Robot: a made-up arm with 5 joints.
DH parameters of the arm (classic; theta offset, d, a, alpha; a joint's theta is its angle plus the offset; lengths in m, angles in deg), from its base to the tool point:
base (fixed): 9.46 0 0.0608 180
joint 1: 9.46 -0.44 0.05 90
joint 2: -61.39 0 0.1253 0
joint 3: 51.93 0 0.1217 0
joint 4: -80.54 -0.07 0.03 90
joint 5: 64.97 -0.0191 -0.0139 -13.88
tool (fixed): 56.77 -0.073 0 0
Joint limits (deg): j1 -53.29..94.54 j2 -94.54..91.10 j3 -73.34..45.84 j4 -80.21..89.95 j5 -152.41..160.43
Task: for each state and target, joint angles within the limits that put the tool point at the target. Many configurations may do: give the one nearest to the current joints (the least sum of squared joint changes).
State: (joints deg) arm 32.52 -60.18 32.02 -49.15 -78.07
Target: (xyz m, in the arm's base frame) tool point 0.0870 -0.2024 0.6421
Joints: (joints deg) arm 59.95 -47.07 45.84 -33.28 -81.12
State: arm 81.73 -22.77 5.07 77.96 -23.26
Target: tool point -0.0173 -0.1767 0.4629
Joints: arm 85.30 -27.97 41.34 89.95 -30.59
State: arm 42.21 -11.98 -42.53 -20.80 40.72
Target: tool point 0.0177 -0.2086 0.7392
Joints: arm 79.85 -0.56 -35.34 -17.66 36.55
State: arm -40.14 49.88 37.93 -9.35 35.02
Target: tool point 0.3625 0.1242 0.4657
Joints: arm -35.08 4.33 45.84 -21.16 35.77
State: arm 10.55 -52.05 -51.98 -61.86 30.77
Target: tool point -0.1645 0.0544 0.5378
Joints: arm 32.09 -73.26 -59.88 -57.79 32.10
